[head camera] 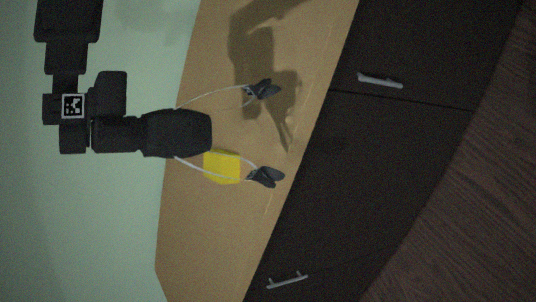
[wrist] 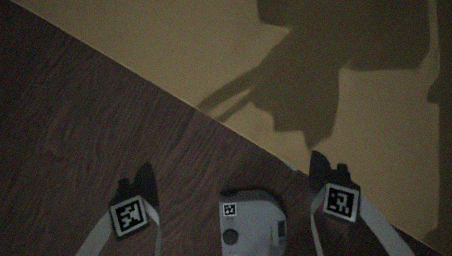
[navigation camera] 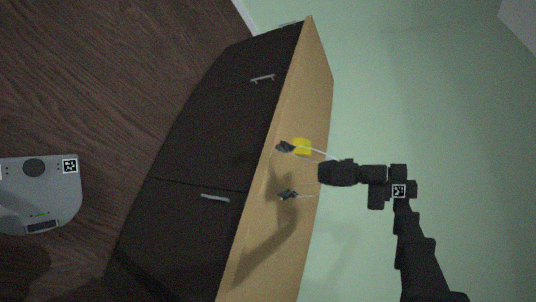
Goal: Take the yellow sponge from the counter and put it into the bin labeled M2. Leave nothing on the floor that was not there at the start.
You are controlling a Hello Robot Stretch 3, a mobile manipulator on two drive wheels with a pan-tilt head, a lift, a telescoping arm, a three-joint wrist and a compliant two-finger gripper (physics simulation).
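Where they show: gripper, between the fingertips: (head camera: pixel 280 132) (navigation camera: pixel 277 170); robot's base, origin of its link: (navigation camera: pixel 34 166).
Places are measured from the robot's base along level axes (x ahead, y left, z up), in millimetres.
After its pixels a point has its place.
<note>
The yellow sponge (head camera: pixel 222 167) @(y -747, x 37, z 953 mm) (navigation camera: pixel 302 146) lies on the wooden counter (head camera: pixel 210 245) @(y -942, x 262, z 910 mm) (navigation camera: pixel 314 95) @(y -1080, x 313, z 910 mm) (wrist: pixel 175 40). My gripper (head camera: pixel 269 133) @(y -513, x -23, z 965 mm) (navigation camera: pixel 286 170) @(y -513, x -23, z 965 mm) (wrist: pixel 232 174) @(y -513, x -23, z 965 mm) is open, with its two fingers wide apart and nothing between the tips. It is above the counter and points toward the front edge. In the head view one finger's straps cross over the sponge, and that fingertip lies beyond it toward the front edge. The sponge does not show in the wrist view. The bin labeled M2 does not show in these views.
Dark cabinet fronts (head camera: pixel 360 165) @(y -623, x 48, z 657 mm) (navigation camera: pixel 210 125) @(y -697, x 156, z 502 mm) with bar handles stand below the counter's front edge. A pale green wall (head camera: pixel 100 215) @(y -1506, x 244, z 1164 mm) (navigation camera: pixel 425 100) @(y -1557, x 320, z 1588 mm) is behind the counter. My grey base (navigation camera: pixel 45 195) @(y -28, x -114, z 160 mm) (wrist: pixel 252 220) stands on the dark wood floor (head camera: pixel 480 210) @(y -555, x 265, z 0 mm) (navigation camera: pixel 100 75) @(y -302, x 476, z 0 mm) (wrist: pixel 75 125).
</note>
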